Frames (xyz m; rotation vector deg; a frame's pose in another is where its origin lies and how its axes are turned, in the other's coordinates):
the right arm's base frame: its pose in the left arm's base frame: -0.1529 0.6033 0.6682 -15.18 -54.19 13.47
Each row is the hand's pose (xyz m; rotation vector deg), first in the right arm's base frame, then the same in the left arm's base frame.
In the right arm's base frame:
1: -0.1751 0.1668 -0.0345 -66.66 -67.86 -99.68
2: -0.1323 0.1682 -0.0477 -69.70 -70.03 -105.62
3: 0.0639 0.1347 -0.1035 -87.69 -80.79 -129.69
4: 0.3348 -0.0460 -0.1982 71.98 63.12 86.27
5: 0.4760 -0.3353 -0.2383 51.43 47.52 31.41
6: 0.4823 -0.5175 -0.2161 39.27 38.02 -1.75
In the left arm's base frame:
1: -0.2370 0.7017 0.4610 -13.88 -117.11 -116.19
2: -0.2022 0.7148 0.4860 -12.57 -116.98 -124.33
3: -0.0429 0.7378 0.6157 8.96 92.66 132.26
4: 0.2026 0.6406 0.8286 8.44 43.58 100.61
5: 0.3389 0.4073 1.0080 12.66 7.19 53.69
6: 0.3392 0.2402 1.0842 17.00 -10.16 22.73

